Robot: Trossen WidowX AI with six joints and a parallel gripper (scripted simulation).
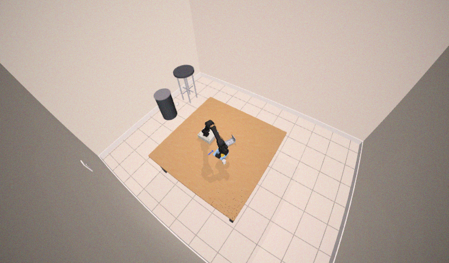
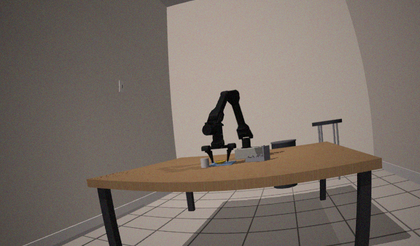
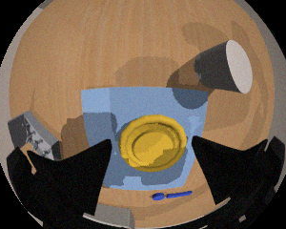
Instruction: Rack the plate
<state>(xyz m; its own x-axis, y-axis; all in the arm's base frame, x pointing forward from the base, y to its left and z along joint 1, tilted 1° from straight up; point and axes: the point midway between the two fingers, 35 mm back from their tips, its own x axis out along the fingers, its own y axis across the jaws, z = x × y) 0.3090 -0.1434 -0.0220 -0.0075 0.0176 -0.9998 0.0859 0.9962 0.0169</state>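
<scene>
Now: gripper tip right at the small yellow plate. Also, from my gripper tip: white cup (7 cm ahead, 7 cm to the right, 1 cm above); blue spoon (14 cm behind, 3 cm to the right, 1 cm below); grey dish rack (21 cm to the left, 1 cm above).
</scene>
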